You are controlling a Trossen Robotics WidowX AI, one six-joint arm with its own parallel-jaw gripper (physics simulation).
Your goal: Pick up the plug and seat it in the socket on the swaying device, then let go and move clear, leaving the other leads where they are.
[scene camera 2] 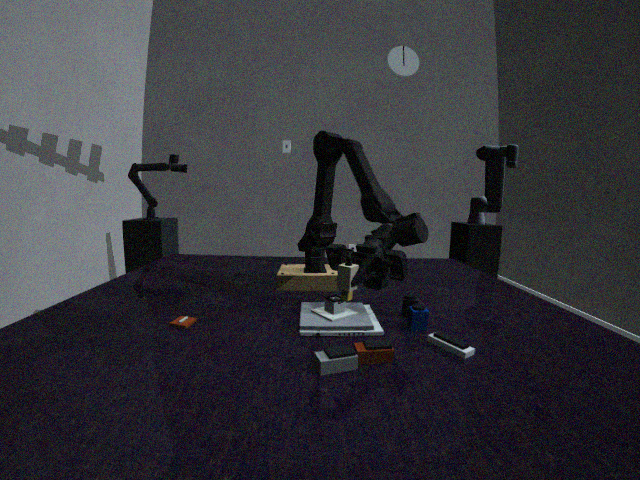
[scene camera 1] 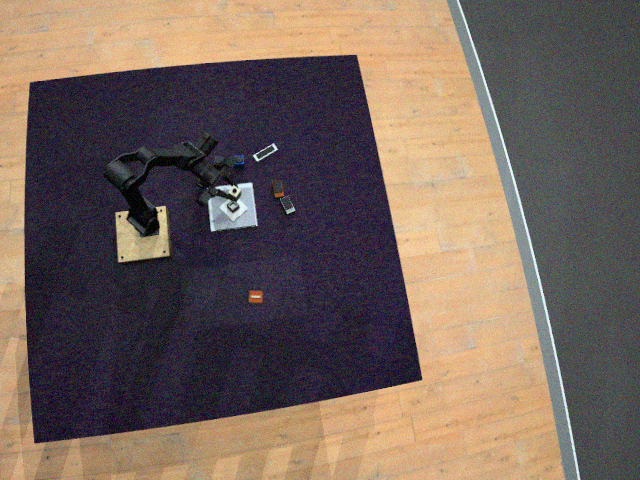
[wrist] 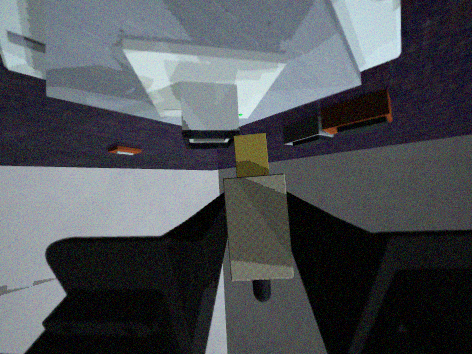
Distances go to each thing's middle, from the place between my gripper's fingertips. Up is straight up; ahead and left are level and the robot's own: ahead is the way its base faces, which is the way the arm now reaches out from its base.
I see the plug (wrist: pixel 257 220) 1 cm behind my hand, 1 cm to the left of it and 1 cm above it. From my hand the other things lie so: grey device (scene camera 2: pixel 334 317) 2 cm behind, 1 cm to the right, 6 cm below.
